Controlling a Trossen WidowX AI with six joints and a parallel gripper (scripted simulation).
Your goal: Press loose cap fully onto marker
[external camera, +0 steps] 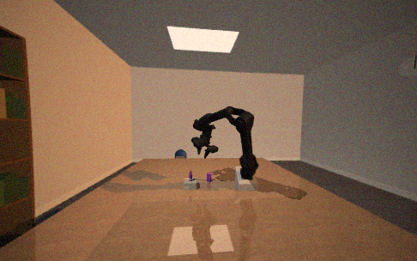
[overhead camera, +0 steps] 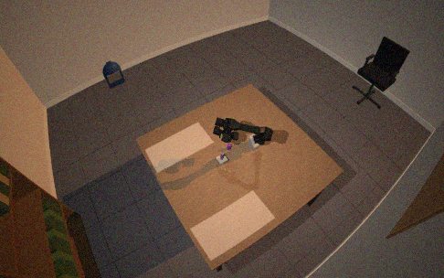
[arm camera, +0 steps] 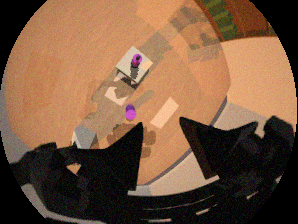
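My gripper tip is 13 cm above the purple cap and 5 cm past it. From my gripper tip the other things lie so: holder block (14 cm below, 8 cm to the left, 6 cm ahead); then purple marker (9 cm below, 8 cm to the left, 6 cm ahead).
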